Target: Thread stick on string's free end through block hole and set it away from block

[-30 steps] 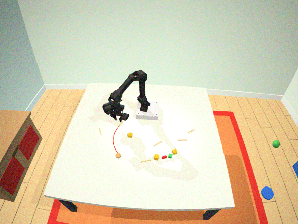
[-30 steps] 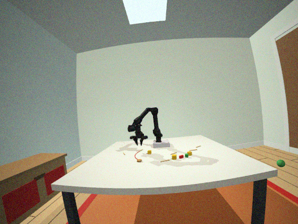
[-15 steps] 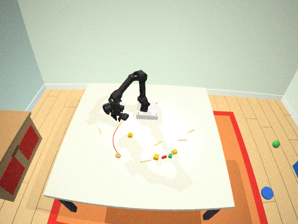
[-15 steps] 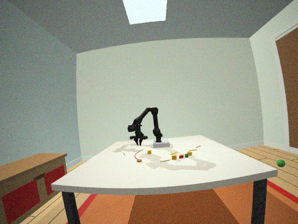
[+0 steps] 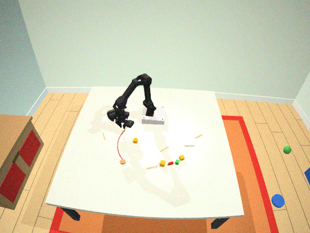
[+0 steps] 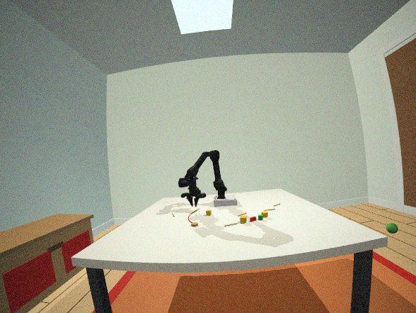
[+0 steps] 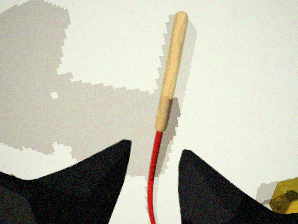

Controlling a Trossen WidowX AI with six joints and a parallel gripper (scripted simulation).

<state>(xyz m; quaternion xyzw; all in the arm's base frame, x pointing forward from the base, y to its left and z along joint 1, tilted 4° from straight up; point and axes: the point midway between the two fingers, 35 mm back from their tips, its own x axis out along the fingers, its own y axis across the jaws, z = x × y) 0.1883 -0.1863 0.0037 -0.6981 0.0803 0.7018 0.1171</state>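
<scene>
The thin wooden stick lies 2 cm behind my gripper tip, 1 cm to the left of it and 3 cm below it. From my gripper tip the other things lie so: red block: 25 cm ahead, 41 cm to the left, 3 cm below; yellow block: 9 cm ahead, 12 cm to the left, 2 cm below; round wooden button: 29 cm ahead, 7 cm to the left, 3 cm below.
</scene>
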